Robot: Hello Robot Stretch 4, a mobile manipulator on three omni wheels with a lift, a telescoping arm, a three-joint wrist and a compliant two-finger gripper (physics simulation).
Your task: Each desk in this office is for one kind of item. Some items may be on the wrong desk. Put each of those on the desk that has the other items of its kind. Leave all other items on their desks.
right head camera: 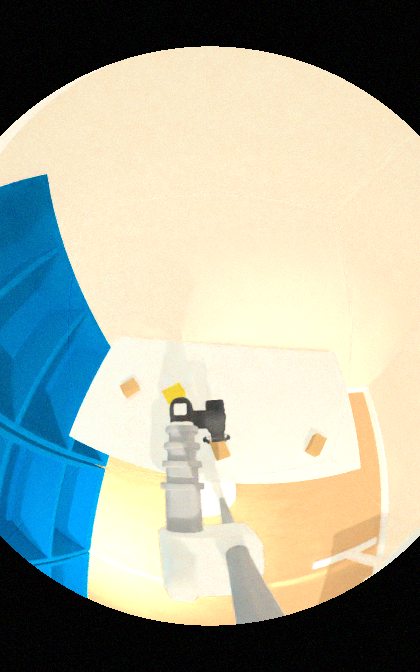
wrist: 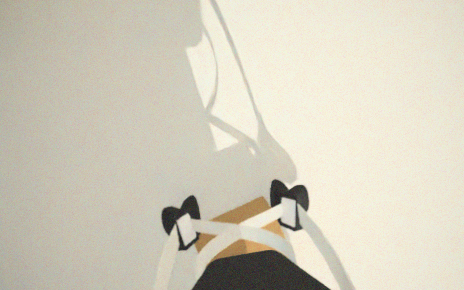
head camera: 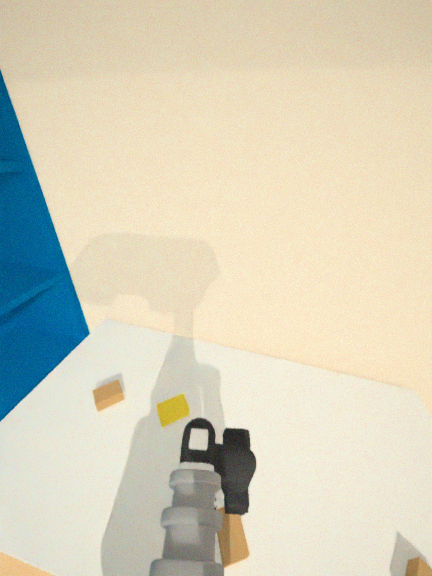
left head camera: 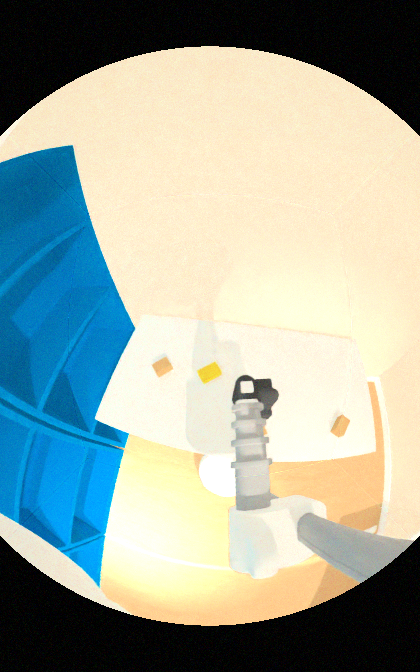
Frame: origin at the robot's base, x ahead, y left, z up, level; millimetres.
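Seen in the pictures: gripper, fingertip midpoint: [wrist: 235, 204].
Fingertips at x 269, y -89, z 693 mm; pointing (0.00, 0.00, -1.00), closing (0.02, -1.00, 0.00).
Note:
Pixels of each thing's top centre, then the offset from my fingertips to it. "*": a spot on its surface instead. Level surfaces: height alone.
- white desk at its surface level: dz +0 mm
- second tan block at its top centre: [head camera: 107, 391] dx +275, dy +440, dz +50 mm
- yellow block at its top centre: [head camera: 172, 406] dx +240, dy +193, dz +45 mm
- third tan block at a spot on its surface: [head camera: 417, 567] * dx -81, dy -440, dz +48 mm
My gripper [right head camera: 216, 439] [wrist: 235, 204] is shut on a tan block [head camera: 234, 540] [left head camera: 264, 431] [right head camera: 220, 450] [wrist: 245, 212], held above the white desk [head camera: 325, 425] [left head camera: 300, 360] [right head camera: 280, 390] [wrist: 390, 125]. The arm hides part of this block in the head views. A second tan block [head camera: 108, 395] [left head camera: 162, 366] [right head camera: 130, 387] lies near the desk's left end. A yellow block [head camera: 173, 410] [left head camera: 209, 372] [right head camera: 173, 393] lies to its right. A third tan block [head camera: 417, 567] [left head camera: 340, 425] [right head camera: 316, 444] lies near the right end.
A tall blue shelf unit [head camera: 30, 295] [left head camera: 102, 280] [right head camera: 75, 295] stands close along the desk's left end. A beige wall [head camera: 280, 200] [left head camera: 225, 150] [right head camera: 210, 175] rises behind the desk. The wooden floor [left head camera: 165, 510] [right head camera: 300, 515] shows in front of it. The arm's shadow falls across the desk.

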